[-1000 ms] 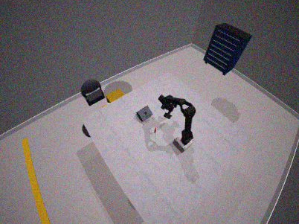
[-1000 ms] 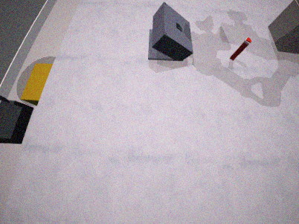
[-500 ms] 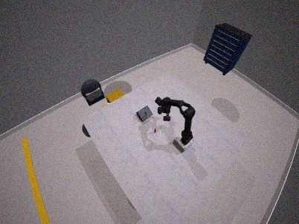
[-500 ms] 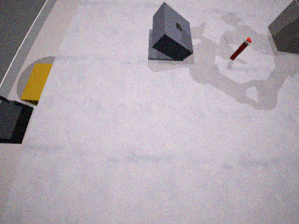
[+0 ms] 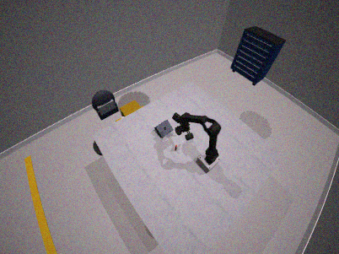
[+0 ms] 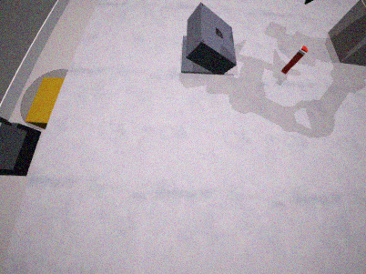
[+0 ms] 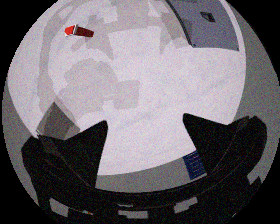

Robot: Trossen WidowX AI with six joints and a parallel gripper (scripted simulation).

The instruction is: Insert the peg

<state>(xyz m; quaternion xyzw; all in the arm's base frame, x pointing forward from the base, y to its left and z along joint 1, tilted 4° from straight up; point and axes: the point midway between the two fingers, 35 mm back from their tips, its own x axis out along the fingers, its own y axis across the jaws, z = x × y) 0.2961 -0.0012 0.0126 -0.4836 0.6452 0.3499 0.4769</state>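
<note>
Now: the red peg 40 mm behind my gripper tip, 140 mm to the left of it and 50 mm below it. Also, from my gripper tip: grey sloped panel (170 mm ahead, 120 mm to the left, 60 mm below).
</note>
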